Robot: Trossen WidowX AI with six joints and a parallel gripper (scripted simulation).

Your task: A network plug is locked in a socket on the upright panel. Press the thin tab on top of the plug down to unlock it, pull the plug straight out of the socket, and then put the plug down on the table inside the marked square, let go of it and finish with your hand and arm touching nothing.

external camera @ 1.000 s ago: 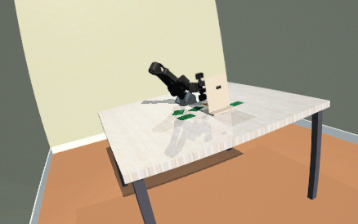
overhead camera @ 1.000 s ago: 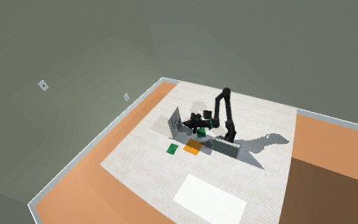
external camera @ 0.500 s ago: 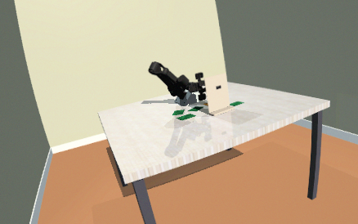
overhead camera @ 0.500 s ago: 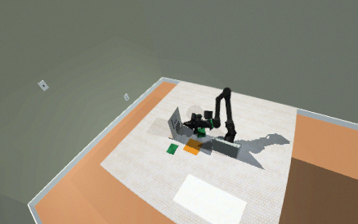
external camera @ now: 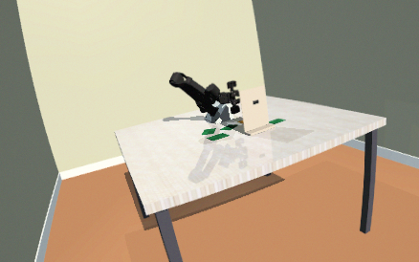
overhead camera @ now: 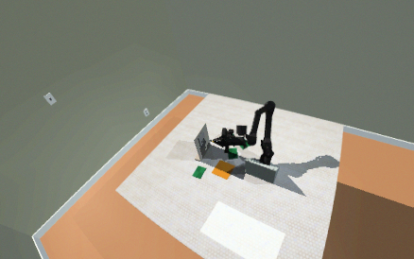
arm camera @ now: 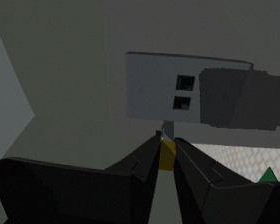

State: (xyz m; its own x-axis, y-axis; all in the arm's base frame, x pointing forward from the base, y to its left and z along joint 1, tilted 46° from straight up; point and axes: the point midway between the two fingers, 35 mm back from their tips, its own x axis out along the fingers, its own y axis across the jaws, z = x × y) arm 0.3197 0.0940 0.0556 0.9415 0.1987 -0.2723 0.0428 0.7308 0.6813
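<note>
Right now the orange marked square is 100 mm behind my gripper tip, 80 mm to the left of it and 170 mm below it. From my gripper tip the other things lie so: upright panel (90 mm ahead, 70 mm below); plug (right at my gripper tip).
</note>
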